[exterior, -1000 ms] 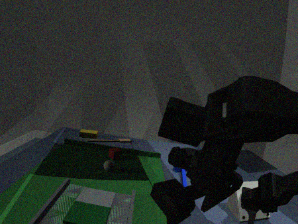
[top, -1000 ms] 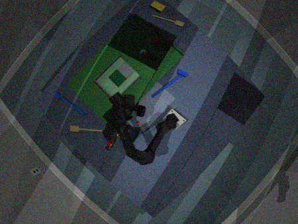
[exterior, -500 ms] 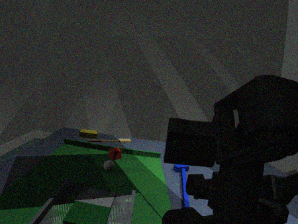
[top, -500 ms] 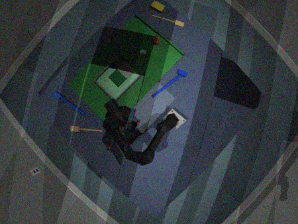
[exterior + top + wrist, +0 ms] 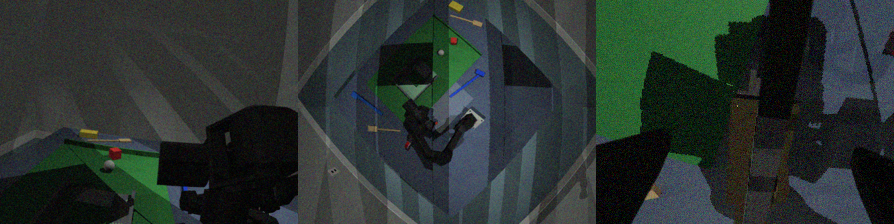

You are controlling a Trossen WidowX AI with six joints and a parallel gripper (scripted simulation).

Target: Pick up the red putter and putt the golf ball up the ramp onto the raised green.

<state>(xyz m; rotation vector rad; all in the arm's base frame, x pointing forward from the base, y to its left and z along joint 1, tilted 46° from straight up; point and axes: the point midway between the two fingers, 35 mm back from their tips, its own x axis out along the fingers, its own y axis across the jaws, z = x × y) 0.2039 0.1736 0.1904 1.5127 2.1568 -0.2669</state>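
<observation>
The red putter lies 5 cm to the left of my gripper tip, 3 cm behind it and 1 cm below it. From my gripper tip the other things lie so: white golf ball: 41 cm to the right, 28 cm ahead, 5 cm below; red block: 53 cm to the right, 29 cm ahead, 5 cm below; yellow block: 74 cm to the right, 51 cm ahead, 6 cm below.
</observation>
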